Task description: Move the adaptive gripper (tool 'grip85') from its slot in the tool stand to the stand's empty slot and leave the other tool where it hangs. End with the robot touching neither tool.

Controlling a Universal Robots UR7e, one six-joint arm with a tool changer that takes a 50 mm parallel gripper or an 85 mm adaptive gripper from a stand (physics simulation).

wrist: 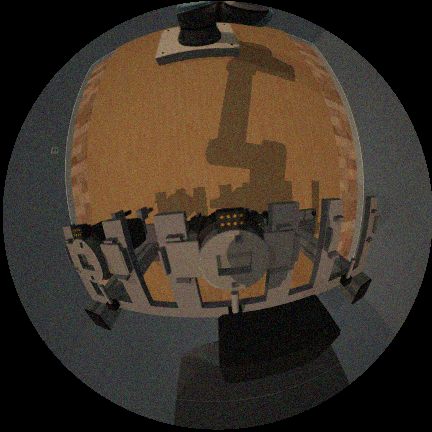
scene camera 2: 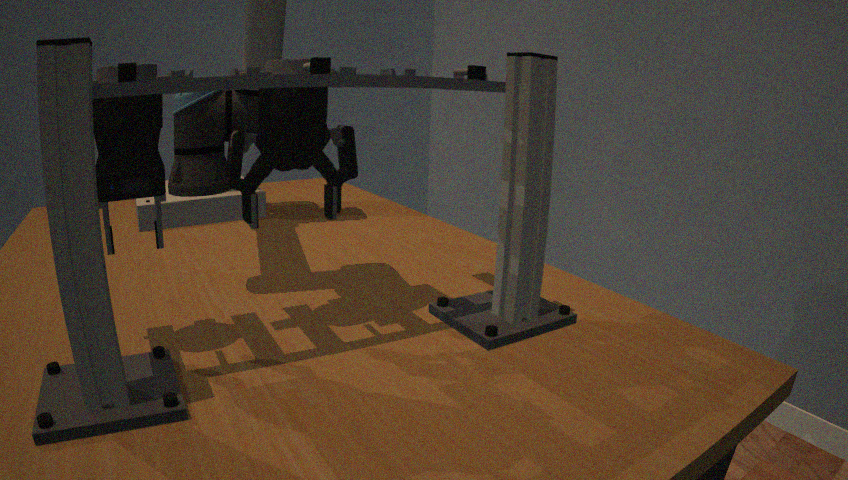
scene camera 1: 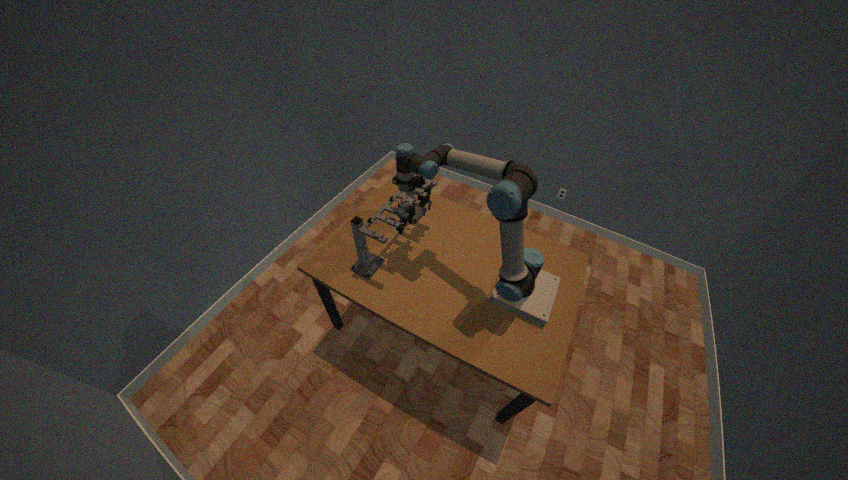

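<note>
The adaptive gripper hangs upright in the middle slot of the tool stand, its fingers apart with nothing between them. Its round coupling plate is uncovered in the wrist view. The arm's bare tool changer is above the stand, apart from both tools, and carries no tool. The parallel gripper hangs in the end slot at the left in scene camera 2; its coupling plate is at the left in the wrist view. The slot on the other side, at the right, is empty.
The stand's two posts rise from bolted base plates on the wooden table. The rail runs between them, with fork arms beside the tools. The robot's base plate is at the other end of the table.
</note>
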